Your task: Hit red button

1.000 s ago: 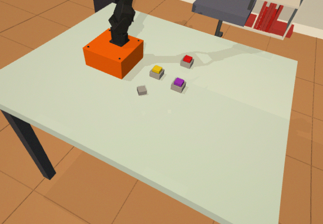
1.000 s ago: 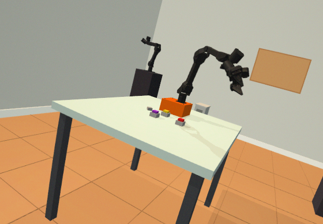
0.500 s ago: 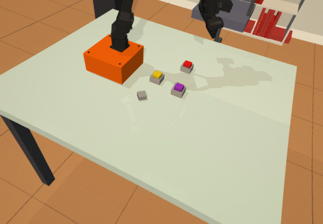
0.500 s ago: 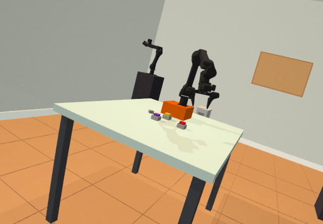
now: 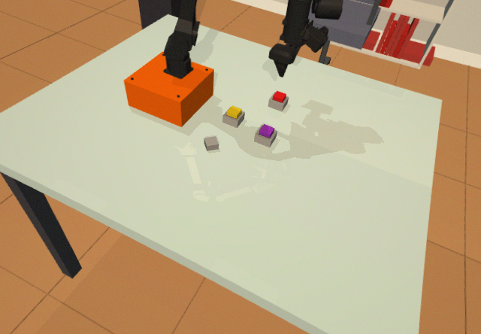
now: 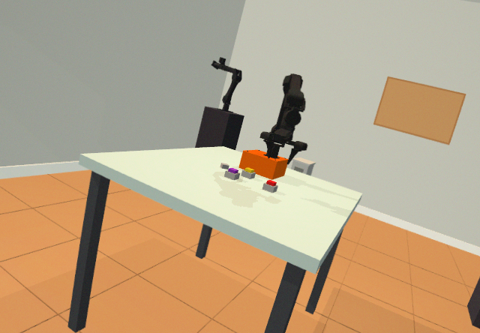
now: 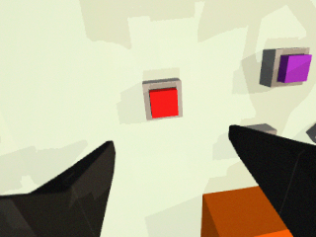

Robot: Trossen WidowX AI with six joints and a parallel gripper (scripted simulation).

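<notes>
The red button is 90 mm below my gripper tip. The rest, counted from my gripper tip: small grey block (80 mm behind, 280 mm to the right, 120 mm below); then yellow button (80 mm behind, 150 mm to the right, 90 mm below); then purple button (40 mm ahead, 170 mm to the right, 90 mm below).
</notes>
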